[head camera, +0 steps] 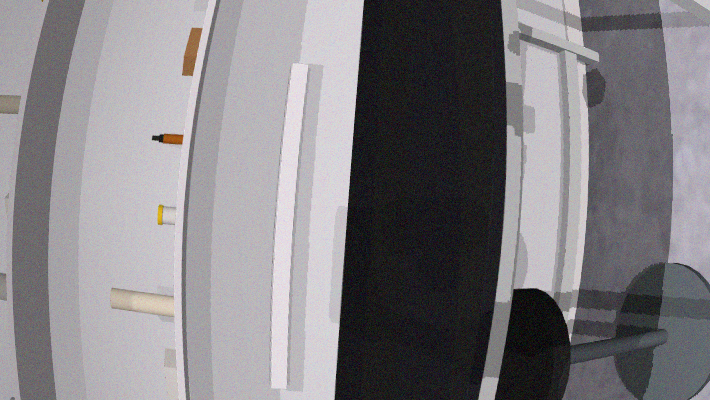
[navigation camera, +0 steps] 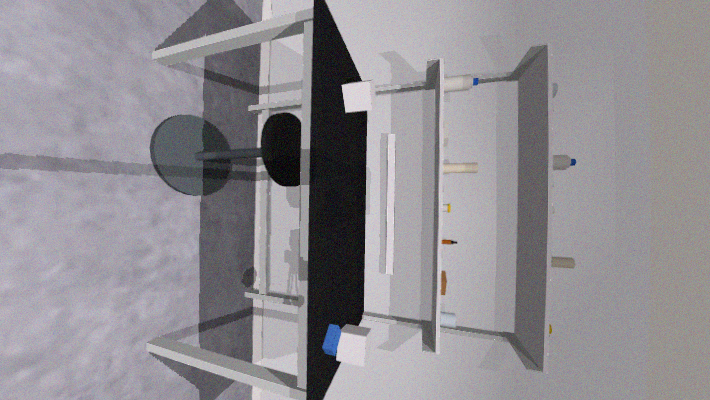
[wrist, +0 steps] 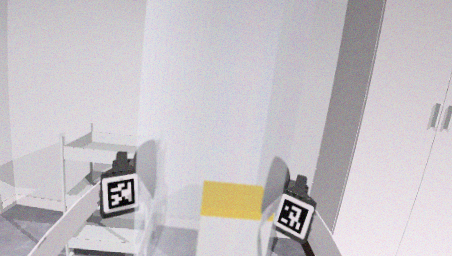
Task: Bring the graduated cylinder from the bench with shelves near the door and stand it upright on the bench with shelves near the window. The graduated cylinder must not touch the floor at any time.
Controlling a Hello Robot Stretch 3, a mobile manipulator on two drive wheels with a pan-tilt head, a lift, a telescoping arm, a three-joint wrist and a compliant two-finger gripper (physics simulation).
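Places are measured from the robot's base along level axes (x ahead, y left, z up), in centimetres.
Pixels of known places: gripper, fingertip midpoint: (wrist: 212, 168).
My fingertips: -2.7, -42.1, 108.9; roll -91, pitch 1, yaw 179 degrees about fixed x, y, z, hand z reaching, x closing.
For each thing: its top centre in the pictures, then the offset to it from my fingertips, as dx, dy, dz. "spot": a spot on its surface instead. Level surfaces: height alone.
- graduated cylinder, surface spot: (wrist: 210, 100) spot: +0.4, +12.0, +6.1
- bench with a black top, surface height: dz -17.5
- round black stool, top centre: (head camera: 507, 365) (navigation camera: 293, 150) +100.8, +71.8, -42.9
- blue block, top centre: (navigation camera: 336, 340) +87.0, -8.3, -13.5
The graduated cylinder (wrist: 210, 100) is a large translucent upright shape between the fingers in the wrist view; its ends and any marks are not clear. My gripper (wrist: 212, 168) is shut on it, one fingertip pad at each side. Neither gripper nor cylinder shows in the head or navigation view. A bench with a black top (head camera: 425, 175) (navigation camera: 337, 200) and white frame stands against a wall in both those views, which are turned sideways. Its lower shelf (head camera: 179, 250) (navigation camera: 440, 200) carries small bottles and tubes above the black top.
A round black stool (head camera: 535, 340) (navigation camera: 282, 150) stands at the bench front. A blue block (navigation camera: 331, 340) and white box (navigation camera: 353, 345) are at one bench end, another white box (navigation camera: 357, 96) at the other. The wrist view shows a yellow-topped bin (wrist: 231, 200), a cart (wrist: 63, 175) and a cupboard (wrist: 400, 125).
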